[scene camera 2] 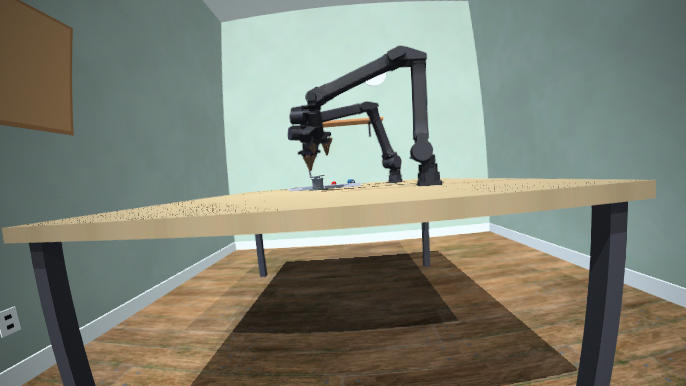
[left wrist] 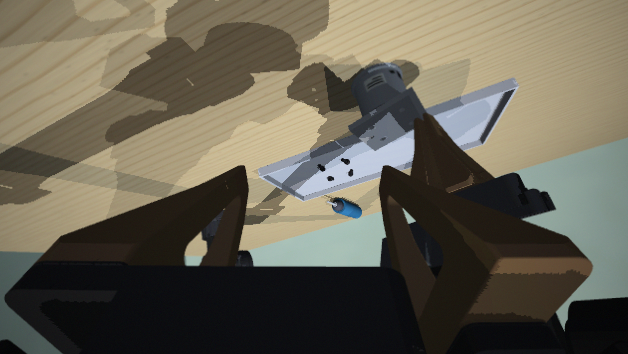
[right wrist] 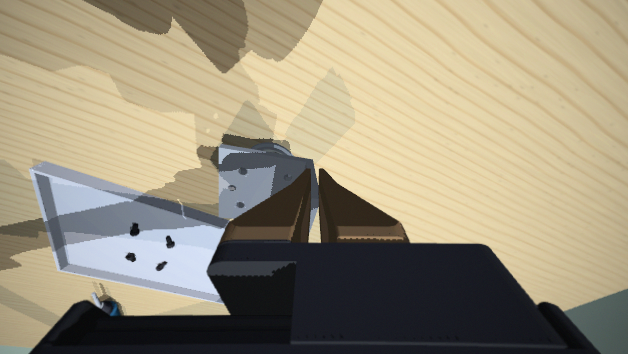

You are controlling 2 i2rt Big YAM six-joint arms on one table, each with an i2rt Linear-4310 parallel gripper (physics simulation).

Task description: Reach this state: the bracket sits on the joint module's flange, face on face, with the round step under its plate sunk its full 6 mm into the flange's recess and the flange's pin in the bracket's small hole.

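Frame: origin at the left arm's base, x left, y ahead, z down, level; millimetres.
Seen in the pictures: left gripper, between the fingertips: (scene camera 2: 321,154) (left wrist: 313,177); right gripper, between the fingertips: (scene camera 2: 310,170) (left wrist: 423,117) (right wrist: 314,176); left arm's base, origin of its link: (scene camera 2: 429,184); right arm's base, origin of its link: (scene camera 2: 395,182) (left wrist: 218,218).
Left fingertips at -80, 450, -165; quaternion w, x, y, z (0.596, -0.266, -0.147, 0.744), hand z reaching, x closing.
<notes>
Offsets run from my left fingertips to a thing's top centre, as dx, dy, dz. "spot": to the spot under its first point.
The dark grey joint module {-175, +89, +101} (left wrist: 376,86) stands upright on the table beside a shallow tray; in the scene view (scene camera 2: 317,184) it is small and far off. The light grey L-shaped bracket (right wrist: 258,185) lies with its plate over the module's top {spot: -150, +77, +91} (left wrist: 386,125). Whether the step is sunk or the pin is in the hole is hidden. My right gripper (right wrist: 314,176) points down and is shut on the bracket's thin upright wall (scene camera 2: 311,168). My left gripper (left wrist: 313,177) (scene camera 2: 327,144) is open and empty, higher up and just beside the right one.
A pale grey tray {spot: -375, -10, +155} (right wrist: 131,228) holds several small black screws (right wrist: 146,246) next to the module; it also shows in the left wrist view (left wrist: 351,162). A blue-handled tool {spot: -657, +24, +135} (left wrist: 346,207) lies near the tray's corner. A small red object {-699, +152, +131} (scene camera 2: 334,182) lies nearby.
</notes>
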